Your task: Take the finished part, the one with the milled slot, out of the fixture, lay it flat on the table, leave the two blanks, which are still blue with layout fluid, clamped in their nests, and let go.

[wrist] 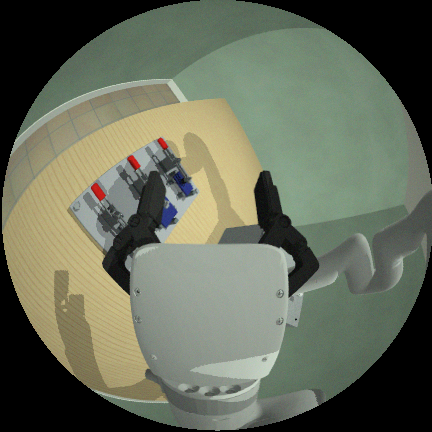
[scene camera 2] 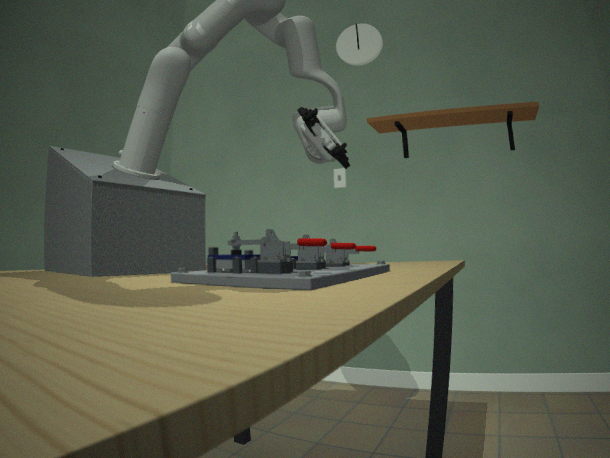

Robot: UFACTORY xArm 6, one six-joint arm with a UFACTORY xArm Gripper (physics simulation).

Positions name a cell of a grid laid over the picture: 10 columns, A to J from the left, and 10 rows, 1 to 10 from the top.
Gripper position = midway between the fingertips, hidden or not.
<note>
In view: my gripper (scene camera 2: F3) and a fixture plate (scene camera 2: F7).
My gripper shows as well in the wrist view (wrist: E5). The fixture plate also shows in the wrist view (wrist: C5).
</note>
